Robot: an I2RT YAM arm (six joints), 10 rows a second.
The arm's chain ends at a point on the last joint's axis. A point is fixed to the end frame.
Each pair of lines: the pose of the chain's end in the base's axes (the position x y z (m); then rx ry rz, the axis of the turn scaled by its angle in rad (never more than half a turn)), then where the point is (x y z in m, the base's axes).
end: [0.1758 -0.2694 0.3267 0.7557 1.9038 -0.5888]
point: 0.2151 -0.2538 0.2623
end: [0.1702 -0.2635 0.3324 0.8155 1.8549 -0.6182]
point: 0.2123 -0.2509 0.2691
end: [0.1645 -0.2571 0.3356 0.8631 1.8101 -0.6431]
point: 0.2089 -0.2472 0.2734
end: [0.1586 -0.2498 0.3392 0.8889 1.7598 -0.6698]
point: 0.2052 -0.2430 0.2782
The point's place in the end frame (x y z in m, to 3 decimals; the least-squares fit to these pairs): 0.049 0.044 0.040
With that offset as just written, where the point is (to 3 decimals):
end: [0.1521 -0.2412 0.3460 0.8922 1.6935 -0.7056]
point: 0.201 -0.239 0.287
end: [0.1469 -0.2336 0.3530 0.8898 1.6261 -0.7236]
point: 0.199 -0.234 0.296
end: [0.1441 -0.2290 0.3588 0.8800 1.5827 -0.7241]
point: 0.198 -0.231 0.304
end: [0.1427 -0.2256 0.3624 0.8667 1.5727 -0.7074]
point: 0.197 -0.227 0.308
